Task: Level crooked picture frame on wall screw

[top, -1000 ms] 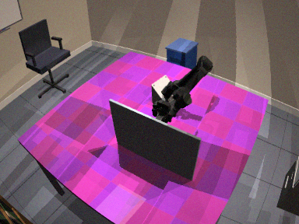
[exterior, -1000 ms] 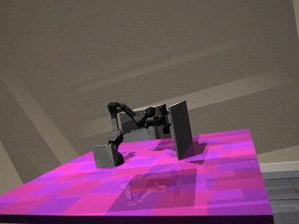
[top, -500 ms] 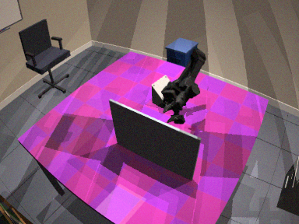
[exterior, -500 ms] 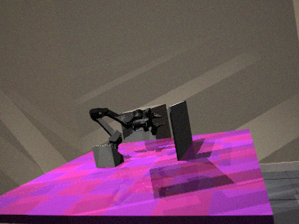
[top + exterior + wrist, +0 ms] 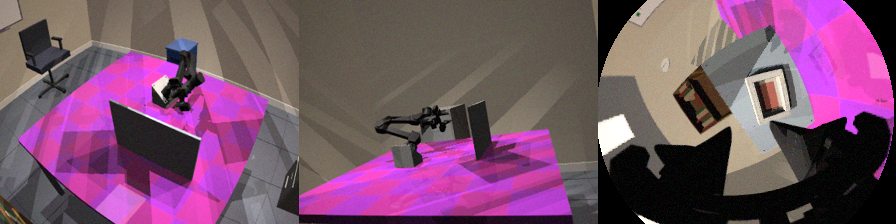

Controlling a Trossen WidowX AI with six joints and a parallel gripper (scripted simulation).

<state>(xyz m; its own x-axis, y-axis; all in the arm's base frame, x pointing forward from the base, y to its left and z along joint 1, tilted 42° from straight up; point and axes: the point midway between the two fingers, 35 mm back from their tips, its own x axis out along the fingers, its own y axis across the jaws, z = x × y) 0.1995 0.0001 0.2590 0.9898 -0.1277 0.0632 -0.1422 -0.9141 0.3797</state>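
Now: gripper tip 17 cm short of the picture frame, 2 cm to the right of it and 8 cm above it. Also, from my gripper tip: grey wall panel (18 cm ahead, 1 cm to the left, 9 cm below).
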